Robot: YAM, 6 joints.
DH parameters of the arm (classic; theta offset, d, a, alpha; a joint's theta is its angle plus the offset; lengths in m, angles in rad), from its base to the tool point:
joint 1: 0 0.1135 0.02 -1.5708
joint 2: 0 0 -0.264 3.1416
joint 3: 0.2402 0 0.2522 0
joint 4: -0.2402 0 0.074 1.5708
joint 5: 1.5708 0 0 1.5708
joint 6: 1.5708 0.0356 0 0
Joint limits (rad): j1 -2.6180..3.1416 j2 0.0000..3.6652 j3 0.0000..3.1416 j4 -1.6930..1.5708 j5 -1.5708..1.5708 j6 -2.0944..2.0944
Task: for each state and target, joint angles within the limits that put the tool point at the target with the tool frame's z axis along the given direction. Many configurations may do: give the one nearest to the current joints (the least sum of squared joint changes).
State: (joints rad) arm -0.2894 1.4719 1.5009 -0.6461 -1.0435 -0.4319
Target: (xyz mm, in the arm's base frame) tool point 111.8 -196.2 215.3 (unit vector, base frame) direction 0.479 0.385 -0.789
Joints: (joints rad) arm -1.1468 1.4937 1.0105 -1.2801 -0.6372 -0.4319
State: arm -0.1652 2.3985 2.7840 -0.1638 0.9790 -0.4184
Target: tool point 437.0 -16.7 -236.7 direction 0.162 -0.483 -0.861
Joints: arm 0.0011 3.2720 2.0298 -0.1432 0.5040 -0.4184
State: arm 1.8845 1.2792 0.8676 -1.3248 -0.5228 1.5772
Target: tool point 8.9 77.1 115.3 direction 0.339 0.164 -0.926
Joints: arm 1.6153 0.6755 0.2064 -0.9424 0.3534 1.5772
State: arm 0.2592 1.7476 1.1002 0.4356 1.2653 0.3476
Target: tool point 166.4 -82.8 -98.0 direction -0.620 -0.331 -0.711
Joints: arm -0.3603 2.6361 0.7888 -0.3012 0.5568 0.3476
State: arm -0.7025 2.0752 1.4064 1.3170 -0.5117 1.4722
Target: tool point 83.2 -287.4 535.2 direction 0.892 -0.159 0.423
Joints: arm -1.3902 1.5109 1.6098 0.8294 -1.0141 1.4722
